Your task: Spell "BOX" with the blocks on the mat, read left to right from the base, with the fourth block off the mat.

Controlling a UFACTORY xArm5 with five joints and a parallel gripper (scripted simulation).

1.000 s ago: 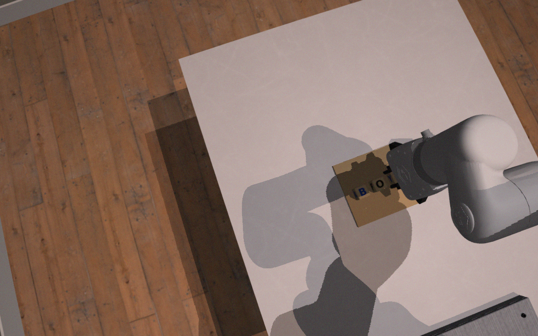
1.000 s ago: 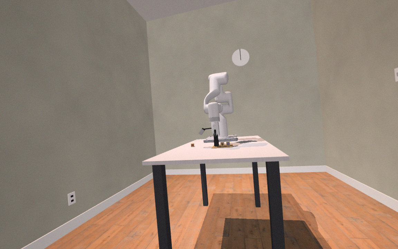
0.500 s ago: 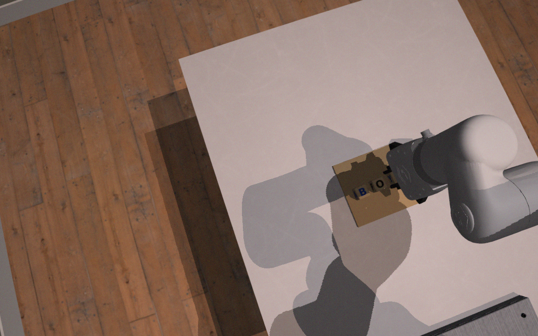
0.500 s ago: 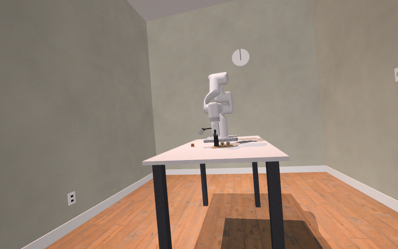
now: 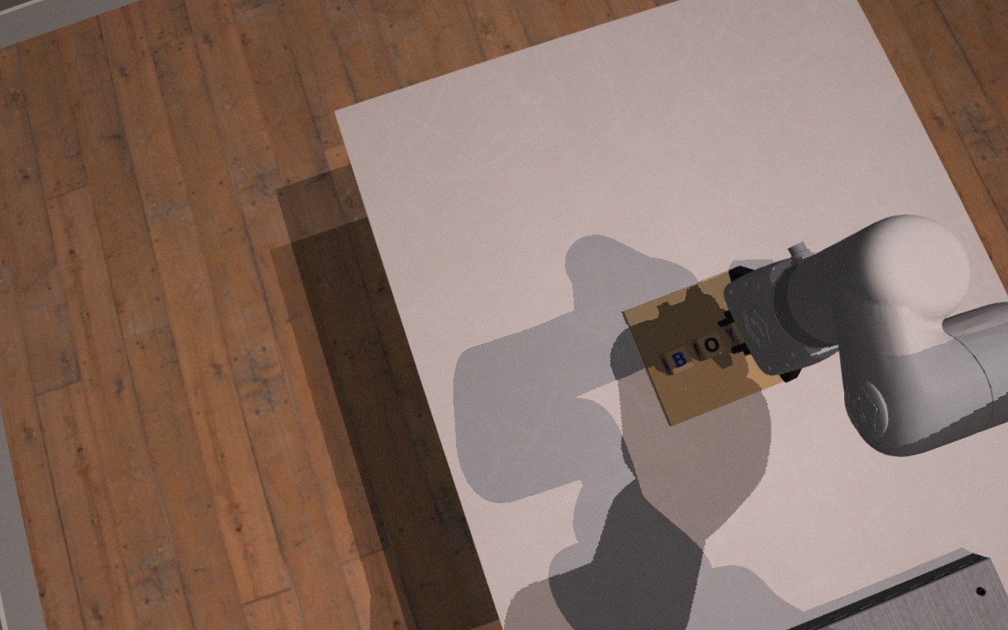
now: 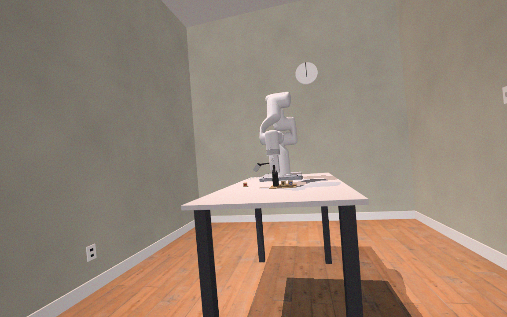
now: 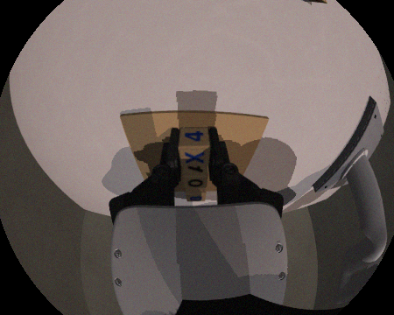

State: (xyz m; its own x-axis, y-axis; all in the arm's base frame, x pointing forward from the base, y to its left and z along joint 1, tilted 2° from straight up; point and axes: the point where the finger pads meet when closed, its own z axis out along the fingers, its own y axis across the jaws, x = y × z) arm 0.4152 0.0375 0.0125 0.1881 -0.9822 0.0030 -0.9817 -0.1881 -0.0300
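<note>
Now: hand 4 cm to the right of the tan mat, 2 cm above it and 1 cm past it.
</note>
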